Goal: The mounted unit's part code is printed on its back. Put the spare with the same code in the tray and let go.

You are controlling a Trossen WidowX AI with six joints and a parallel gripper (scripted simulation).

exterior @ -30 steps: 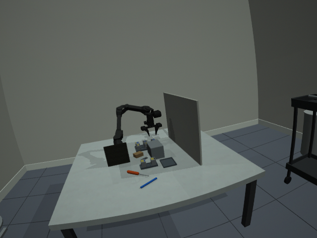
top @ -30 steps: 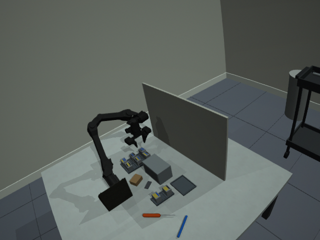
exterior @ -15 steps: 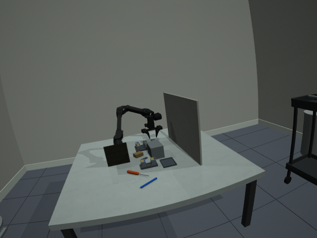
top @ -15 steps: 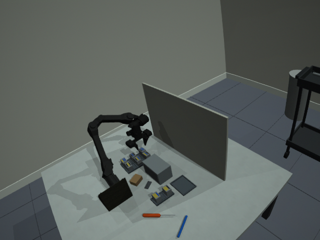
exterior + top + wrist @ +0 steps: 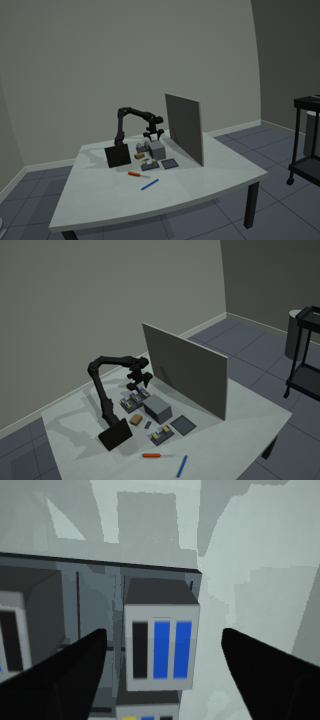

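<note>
The grey spare is right at my gripper tip. Round my gripper tip: upright panel 210 mm to the right, 210 mm ahead, 180 mm above; then grey unit 220 mm to the right, 20 mm behind, 10 mm above; then tan block 190 mm to the right, 160 mm behind, 30 mm below.
</note>
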